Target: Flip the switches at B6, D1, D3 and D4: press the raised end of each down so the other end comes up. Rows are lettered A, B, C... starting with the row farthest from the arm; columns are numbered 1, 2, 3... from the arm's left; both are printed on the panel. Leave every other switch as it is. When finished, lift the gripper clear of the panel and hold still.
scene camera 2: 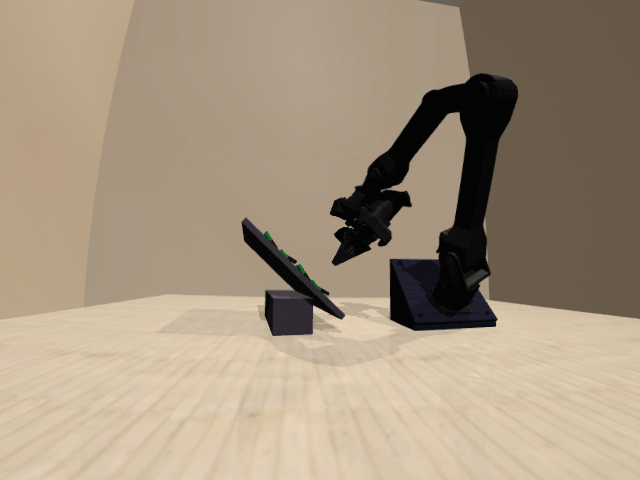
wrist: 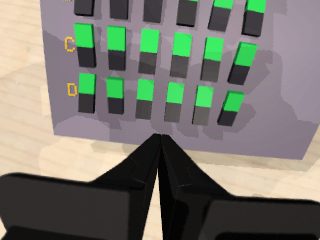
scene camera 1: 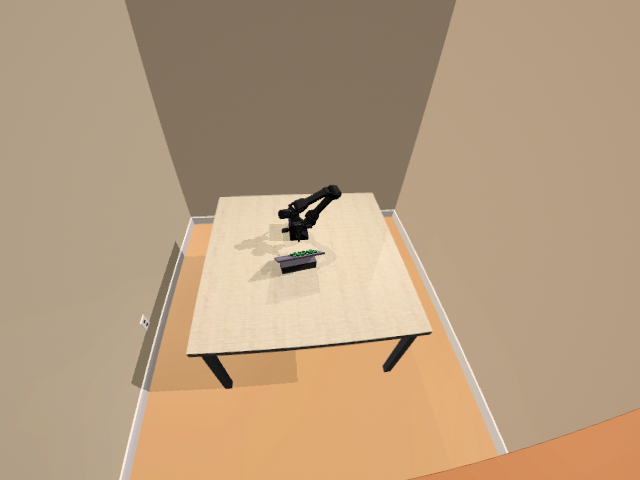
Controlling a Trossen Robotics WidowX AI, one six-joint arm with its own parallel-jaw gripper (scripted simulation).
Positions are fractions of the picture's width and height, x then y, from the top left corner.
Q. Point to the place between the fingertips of my gripper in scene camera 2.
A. At 0.52, 0.55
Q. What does my gripper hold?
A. Nothing.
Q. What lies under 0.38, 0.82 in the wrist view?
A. My gripper.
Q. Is my gripper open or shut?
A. Shut.
